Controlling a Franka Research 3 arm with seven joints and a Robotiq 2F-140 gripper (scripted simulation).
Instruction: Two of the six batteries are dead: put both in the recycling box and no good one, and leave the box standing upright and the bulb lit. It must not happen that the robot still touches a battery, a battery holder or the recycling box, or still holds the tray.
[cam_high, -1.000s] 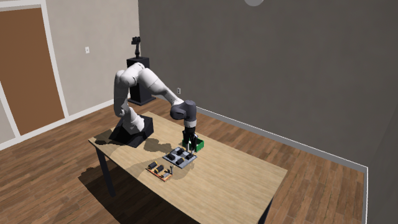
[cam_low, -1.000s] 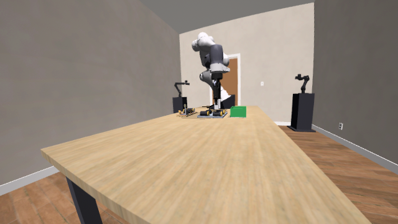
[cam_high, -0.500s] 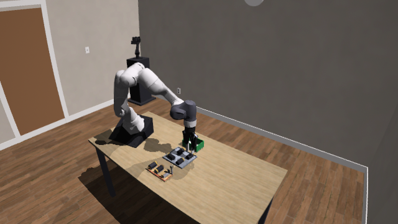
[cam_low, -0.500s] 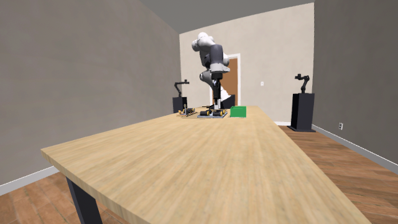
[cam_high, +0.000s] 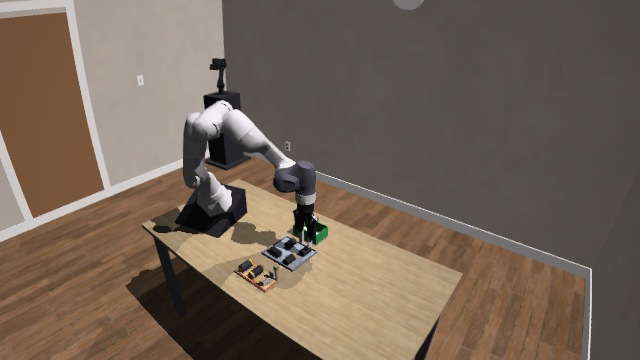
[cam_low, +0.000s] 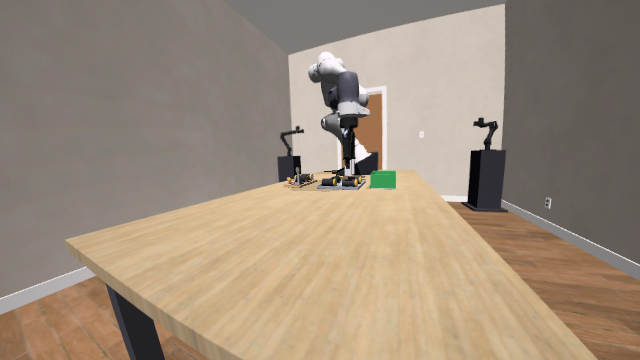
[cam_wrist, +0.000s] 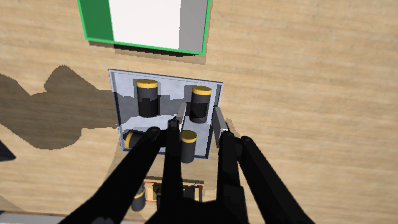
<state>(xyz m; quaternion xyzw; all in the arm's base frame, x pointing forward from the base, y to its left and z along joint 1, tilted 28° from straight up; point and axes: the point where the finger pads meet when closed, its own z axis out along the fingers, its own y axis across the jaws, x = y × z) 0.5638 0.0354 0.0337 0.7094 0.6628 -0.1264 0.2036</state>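
Right now the bulb is 10 mm ahead of my hand, 230 mm to the right of it and 10 mm below it. From my hand the other things lie so: green recycling box 70 mm behind, 140 mm to the left, 70 mm below; grey tray 70 mm behind, 40 mm to the right, 80 mm below.
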